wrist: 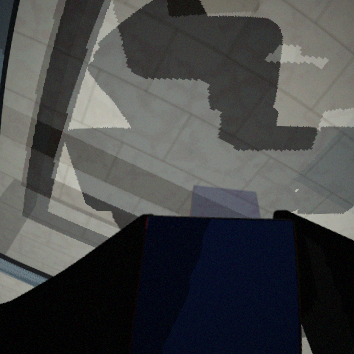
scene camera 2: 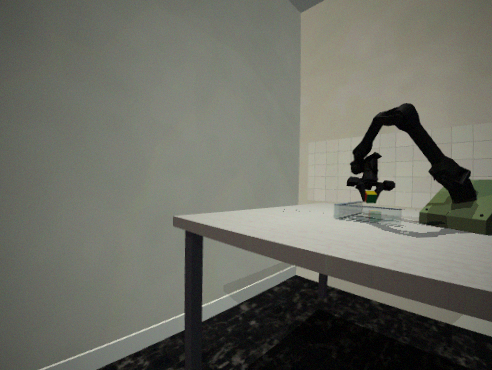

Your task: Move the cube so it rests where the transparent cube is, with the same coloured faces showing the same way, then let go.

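Where they show: gripper, between the fingertips: (wrist: 214,224) (scene camera 2: 369,202); arm's base, origin of its link: (scene camera 2: 464,196).
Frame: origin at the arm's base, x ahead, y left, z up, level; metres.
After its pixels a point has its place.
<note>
My gripper (scene camera 2: 370,198) @(y 0.094, x 0.304, z -0.040 m) (wrist: 214,224) @(y 0.094, x 0.304, z -0.040 m) is shut on the cube and holds it above the low clear-walled tray. The cube (scene camera 2: 371,195) @(y 0.119, x 0.284, z -0.008 m) (wrist: 225,285) @(y 0.083, x 0.310, z -0.010 m) shows a yellow face on top, a green face and a sliver of red at the left in the scene view; a dark blue face fills the space between the fingers in the wrist view. The transparent cube (scene camera 2: 374,215) (wrist: 225,202) stands inside the tray, below the held cube. It looks pale green in the scene view and pale violet in the wrist view, where the held cube hides part of it.
The clear-walled tray (scene camera 2: 342,211) @(y 0.228, x 0.349, z -0.076 m) (wrist: 22,270) @(y 0.211, x 0.349, z -0.048 m) stands on the white table (scene camera 2: 280,227) @(y 0.569, x 0.353, z -0.108 m). The green base block (scene camera 2: 450,207) @(y 0.042, x 0.034, z -0.039 m) of the arm is at the right. Arm shadows fall across the tray floor and table. A tiled wall is behind.
</note>
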